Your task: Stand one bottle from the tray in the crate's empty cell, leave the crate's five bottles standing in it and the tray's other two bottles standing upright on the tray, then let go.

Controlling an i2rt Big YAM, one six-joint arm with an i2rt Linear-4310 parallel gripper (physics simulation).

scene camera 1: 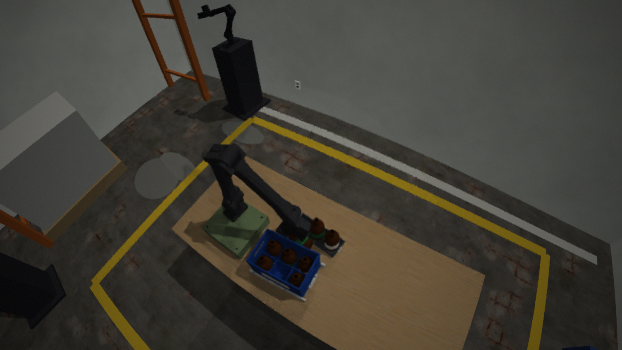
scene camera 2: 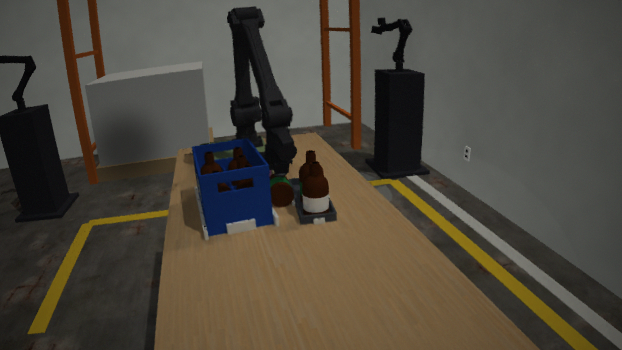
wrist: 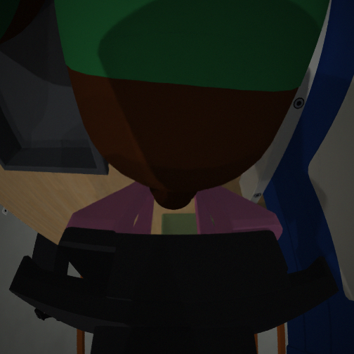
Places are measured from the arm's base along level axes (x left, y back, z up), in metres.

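Pixels of known places: arm's base at its link origin: [scene camera 1: 235,210].
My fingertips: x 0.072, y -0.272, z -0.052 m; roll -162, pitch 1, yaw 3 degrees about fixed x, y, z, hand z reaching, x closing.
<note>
Ahead of a thing's pixels: the offset from my fingertips to its top centre. "spot": to the spot under its first point. Level surfaces: height alone.
A brown bottle with a green label [scene camera 1: 302,241] [scene camera 2: 282,194] [wrist: 185,125] lies on its side between crate and tray, its base toward scene camera 2 and its neck toward the arm. My gripper [scene camera 2: 281,173] [wrist: 173,178] is shut on its neck, one pink finger on each side; in scene camera 1 the fingers are hidden. The blue crate {dx -0.148, dy -0.134, dz +0.152 m} [scene camera 1: 276,281] [scene camera 2: 237,205] [wrist: 290,225] holds five upright bottles; its empty cell {spot: dx -0.174, dy -0.119, dz -0.015 m} [scene camera 1: 281,271] is the middle one of the row away from the tray. A green-labelled bottle {dx +0.098, dy -0.141, dz +0.137 m} [scene camera 1: 317,228] [scene camera 2: 310,160] and a white-labelled bottle {dx +0.089, dy -0.236, dz +0.137 m} [scene camera 1: 332,238] [scene camera 2: 315,187] stand upright on the dark tray {spot: dx +0.118, dy -0.284, dz -0.011 m} [scene camera 2: 330,217] [wrist: 55,164].
The crate stands close beside the lying bottle, inside white brackets {spot: dx -0.043, dy -0.260, dz -0.009 m} [scene camera 1: 320,266] [scene camera 2: 241,226]. The tray lies on the bottle's other side. The green base plate [scene camera 1: 240,235] of the arm is at the table's end. The wooden table {dz -0.023 m} [scene camera 1: 395,285] [scene camera 2: 300,290] extends past crate and tray.
</note>
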